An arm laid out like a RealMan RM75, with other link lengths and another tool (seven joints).
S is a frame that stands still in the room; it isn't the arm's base.
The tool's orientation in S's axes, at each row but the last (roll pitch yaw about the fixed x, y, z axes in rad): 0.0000 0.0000 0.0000; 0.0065 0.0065 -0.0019; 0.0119 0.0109 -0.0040; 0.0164 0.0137 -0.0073; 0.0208 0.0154 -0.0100; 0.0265 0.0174 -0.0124; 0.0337 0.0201 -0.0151; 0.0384 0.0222 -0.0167; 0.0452 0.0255 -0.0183; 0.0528 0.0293 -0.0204; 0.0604 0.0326 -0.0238; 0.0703 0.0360 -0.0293
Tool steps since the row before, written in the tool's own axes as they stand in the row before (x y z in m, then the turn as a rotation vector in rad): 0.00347 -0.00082 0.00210 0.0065 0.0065 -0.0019; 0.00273 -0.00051 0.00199 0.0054 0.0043 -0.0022; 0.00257 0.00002 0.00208 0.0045 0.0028 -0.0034; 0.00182 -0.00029 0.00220 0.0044 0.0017 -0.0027; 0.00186 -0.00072 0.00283 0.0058 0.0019 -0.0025; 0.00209 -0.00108 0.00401 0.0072 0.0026 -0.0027; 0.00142 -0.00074 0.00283 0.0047 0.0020 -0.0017; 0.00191 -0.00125 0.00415 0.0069 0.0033 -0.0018; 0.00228 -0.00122 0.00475 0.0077 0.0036 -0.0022; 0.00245 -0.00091 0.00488 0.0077 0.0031 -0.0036; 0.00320 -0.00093 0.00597 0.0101 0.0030 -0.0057; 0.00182 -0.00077 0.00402 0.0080 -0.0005 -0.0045
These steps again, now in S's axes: 0.00347 -0.00082 0.00210 0.0065 0.0065 -0.0019; 0.00274 -0.00053 0.00197 0.0054 0.0043 -0.0022; 0.00259 -0.00002 0.00205 0.0045 0.0028 -0.0034; 0.00185 -0.00034 0.00217 0.0044 0.0017 -0.0027; 0.00190 -0.00080 0.00279 0.0058 0.0019 -0.0025; 0.00214 -0.00121 0.00394 0.0072 0.0026 -0.0028; 0.00146 -0.00086 0.00277 0.0047 0.0020 -0.0017; 0.00198 -0.00144 0.00406 0.0069 0.0033 -0.0018; 0.00237 -0.00148 0.00463 0.0077 0.0036 -0.0022; 0.00257 -0.00122 0.00475 0.0077 0.0031 -0.0037; 0.00336 -0.00137 0.00580 0.0100 0.0031 -0.0058; 0.00193 -0.00111 0.00389 0.0078 -0.0004 -0.0048
